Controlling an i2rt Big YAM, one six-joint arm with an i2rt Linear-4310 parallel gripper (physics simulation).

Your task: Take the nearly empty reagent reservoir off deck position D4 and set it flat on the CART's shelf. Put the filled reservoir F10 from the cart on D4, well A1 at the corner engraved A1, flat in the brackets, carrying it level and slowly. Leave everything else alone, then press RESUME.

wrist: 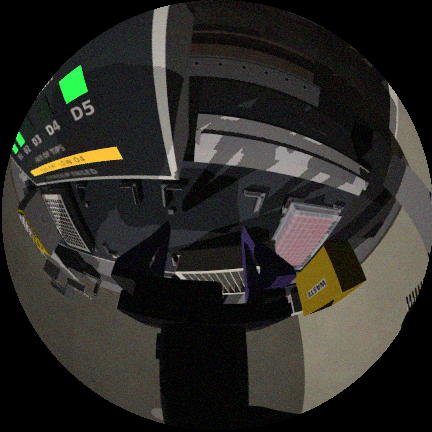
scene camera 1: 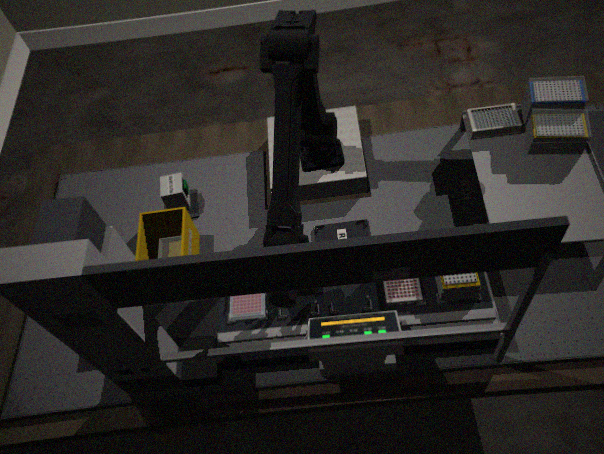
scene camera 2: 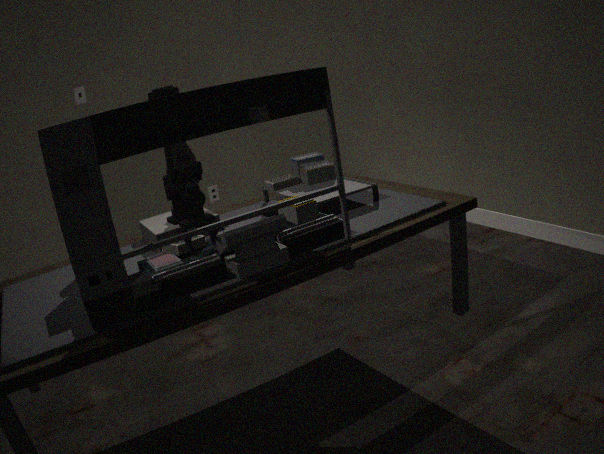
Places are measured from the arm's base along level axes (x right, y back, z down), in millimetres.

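Pixels of known places: gripper, between the fingertips: (wrist: pixel 205 227) (scene camera 1: pixel 299 297) (scene camera 2: pixel 203 249); arm's base, origin of its link: (scene camera 1: pixel 321 156).
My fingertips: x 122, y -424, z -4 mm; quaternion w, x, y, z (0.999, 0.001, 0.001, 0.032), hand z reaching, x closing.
Note:
For each thing: its top centre in the pictures, then the offset to it from my fingertips.
- pale ribbed reservoir, centre of its top: (wrist: pixel 230 288) (scene camera 2: pixel 182 237) dx +31, dy +79, dz -35 mm
- yellow waste bin, centre of its top: (scene camera 1: pixel 160 235) (wrist: pixel 335 300) dx +315, dy +204, dz -71 mm
My gripper (wrist: pixel 205 227) (scene camera 2: pixel 204 242) is open, low over the deck; the overhead beam hides it in scene camera 1. The pale ribbed reservoir (wrist: pixel 232 284) (scene camera 2: pixel 186 246) shows between and beyond the open fingers, partly covered by the gripper body; it is not gripped. Whether it sits flat cannot be told. A white-rimmed, reservoir-like tray (scene camera 1: pixel 495 119) (scene camera 2: pixel 282 182) stands at the back left of the cart's shelf (scene camera 1: pixel 545 200) (scene camera 2: pixel 362 187); its label is unreadable. The status panel (scene camera 1: pixel 354 326) (wrist: pixel 100 120) shows an amber bar and a dark D4 lamp. A RESUME label cannot be read.
A pink plate (scene camera 1: pixel 247 305) (wrist: pixel 307 235) stands beside the yellow waste bin (wrist: pixel 315 290) (scene camera 1: pixel 192 242). A red-welled plate (scene camera 1: pixel 402 290) and a yellow-rimmed rack (scene camera 1: pixel 459 282) stand to the right. Blue and yellow tip boxes (scene camera 1: pixel 557 91) (scene camera 1: pixel 560 125) stand at the cart's back. The dark beam (scene camera 1: pixel 425 250) crosses above the deck.

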